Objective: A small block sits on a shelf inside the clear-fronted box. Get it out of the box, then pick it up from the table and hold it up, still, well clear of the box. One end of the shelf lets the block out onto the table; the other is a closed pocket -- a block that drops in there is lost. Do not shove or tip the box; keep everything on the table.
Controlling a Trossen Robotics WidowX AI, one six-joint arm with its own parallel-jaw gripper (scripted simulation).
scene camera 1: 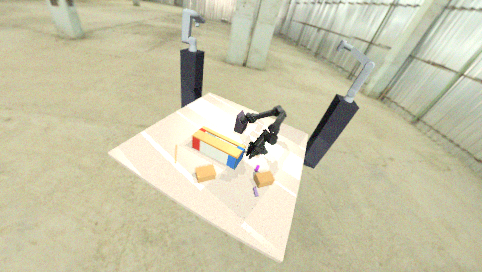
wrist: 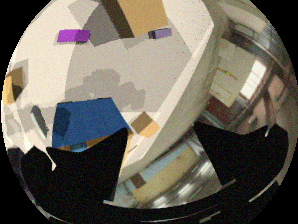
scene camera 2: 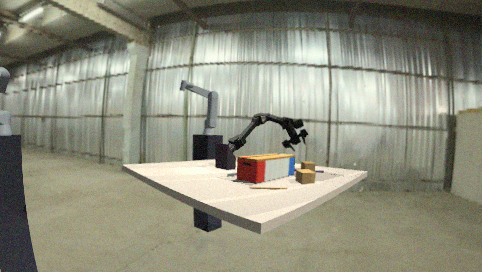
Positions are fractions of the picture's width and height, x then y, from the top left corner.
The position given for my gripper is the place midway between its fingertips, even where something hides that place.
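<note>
My gripper (wrist: 0.55, 0.57) is there for me to see, and there's a box as well. I can see that box (scene camera 2: 0.54, 0.62), and it's the same box (scene camera 1: 0.46, 0.55) and again the box (wrist: 0.26, 0.56).
</note>
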